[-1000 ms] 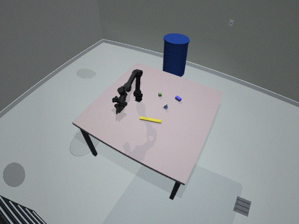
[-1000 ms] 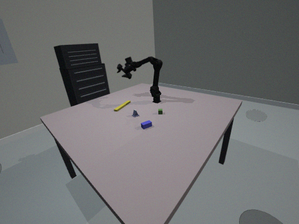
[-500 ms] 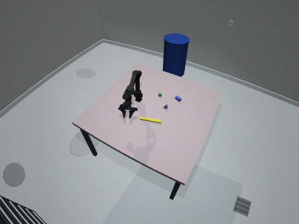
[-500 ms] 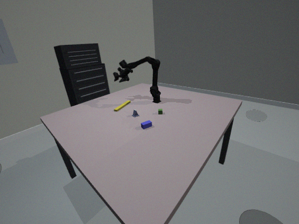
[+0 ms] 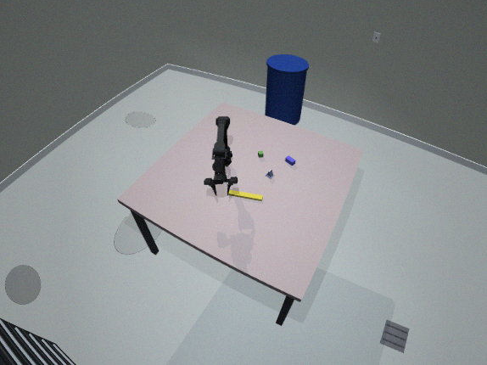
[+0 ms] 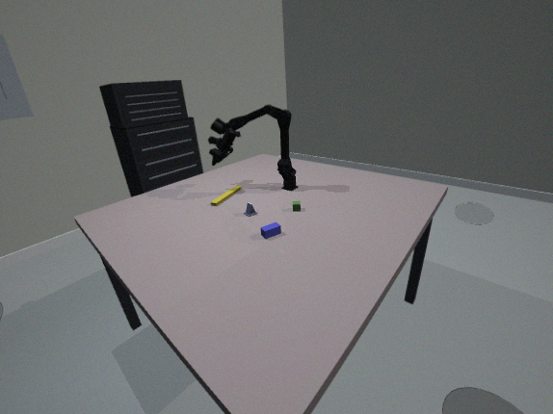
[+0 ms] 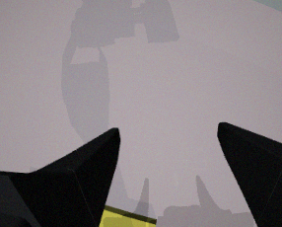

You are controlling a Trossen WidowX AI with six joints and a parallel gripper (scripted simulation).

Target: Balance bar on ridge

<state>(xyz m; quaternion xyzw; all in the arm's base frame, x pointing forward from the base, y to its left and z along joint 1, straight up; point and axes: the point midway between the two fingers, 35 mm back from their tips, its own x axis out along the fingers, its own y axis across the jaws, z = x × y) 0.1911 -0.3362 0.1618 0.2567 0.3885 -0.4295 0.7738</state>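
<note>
Now: the yellow bar 160 mm to the left of my gripper tip, 130 mm below it and 60 mm ahead of it. Also, from my gripper tip: green cube 530 mm to the left, 120 mm below, 20 mm behind; then blue block 580 mm to the left, 190 mm ahead, 120 mm below.
</note>
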